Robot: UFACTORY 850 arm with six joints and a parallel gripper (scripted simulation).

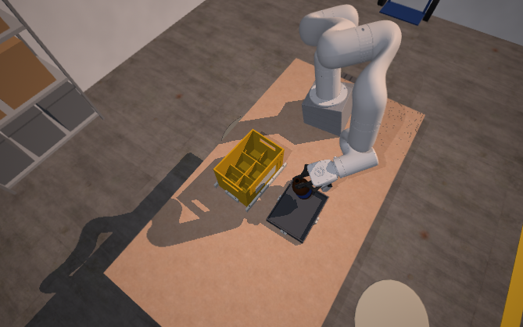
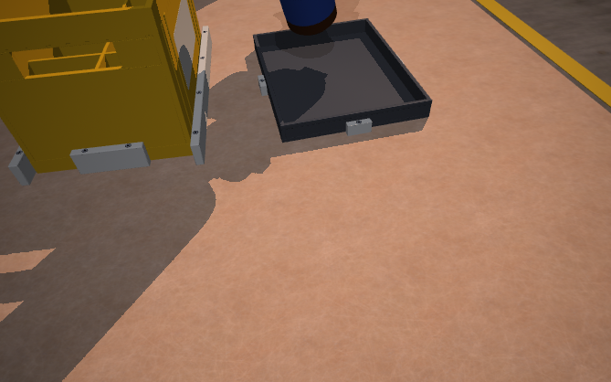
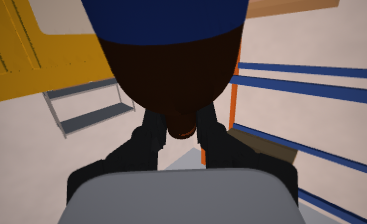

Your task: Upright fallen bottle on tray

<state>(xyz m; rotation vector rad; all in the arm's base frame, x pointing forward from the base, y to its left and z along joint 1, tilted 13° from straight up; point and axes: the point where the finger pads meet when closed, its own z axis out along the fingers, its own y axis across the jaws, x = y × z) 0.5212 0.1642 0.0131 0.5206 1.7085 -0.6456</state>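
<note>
Right now the brown bottle is 1 cm behind my hand, 1 cm to the left of it and 5 cm below it. From my hand the other things lie so: dark tray (4 cm ahead, 4 cm to the left, 18 cm below); then yellow crate (3 cm ahead, 24 cm to the right, 11 cm below).
</note>
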